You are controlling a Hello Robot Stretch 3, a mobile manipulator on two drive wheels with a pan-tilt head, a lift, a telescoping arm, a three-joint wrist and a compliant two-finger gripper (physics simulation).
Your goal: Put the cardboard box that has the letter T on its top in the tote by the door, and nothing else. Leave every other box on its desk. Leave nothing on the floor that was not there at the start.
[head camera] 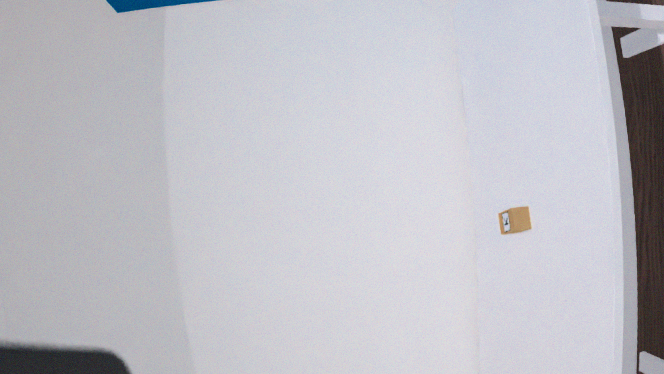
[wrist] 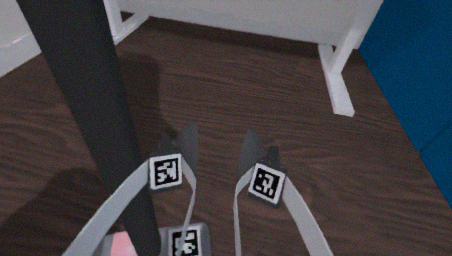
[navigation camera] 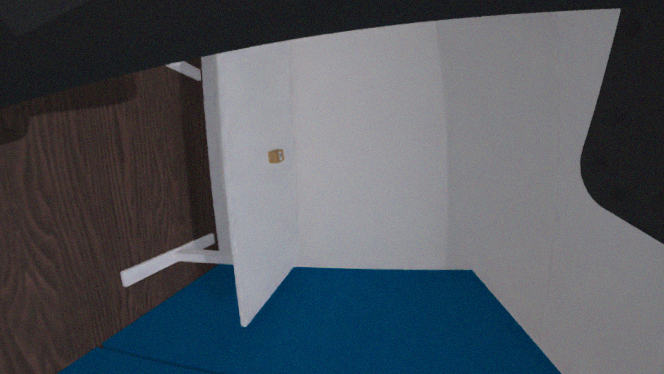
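Places are measured from the robot's base along level axes (x ahead, y left, z up), in millimetres.
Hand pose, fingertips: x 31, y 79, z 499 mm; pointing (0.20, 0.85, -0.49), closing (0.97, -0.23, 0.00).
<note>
After its pixels a point has its place.
One small cardboard box (head camera: pixel 514 220) @[x 283, y 1136, z 768 mm] sits on a white desk top (head camera: pixel 557 139) @[x 406, y 918, z 721 mm] near the desk's edge. It also shows in the navigation view (navigation camera: pixel 275 156) @[x 281, y 1137, z 761 mm]. Its white top label carries a dark mark that looks like a K seen sideways, but it is small. In the wrist view my gripper (wrist: pixel 219 144) @[x 31, y 79, z 499 mm] is open and empty, hanging over the dark wood floor (wrist: pixel 246 88), well away from the box.
The white desk stands on white legs with floor feet (wrist: pixel 337 81) (navigation camera: pixel 169 259) @[x 812, y 908, z 25 mm]. A blue surface (wrist: pixel 414 60) (navigation camera: pixel 344 317) @[x 1027, y 787, z 1096 mm] borders the wood floor. White walls (navigation camera: pixel 372 161) @[x 476, y 1550, z 1253 mm] rise behind the desk. My dark mast (wrist: pixel 94 105) crosses the wrist view's left side.
</note>
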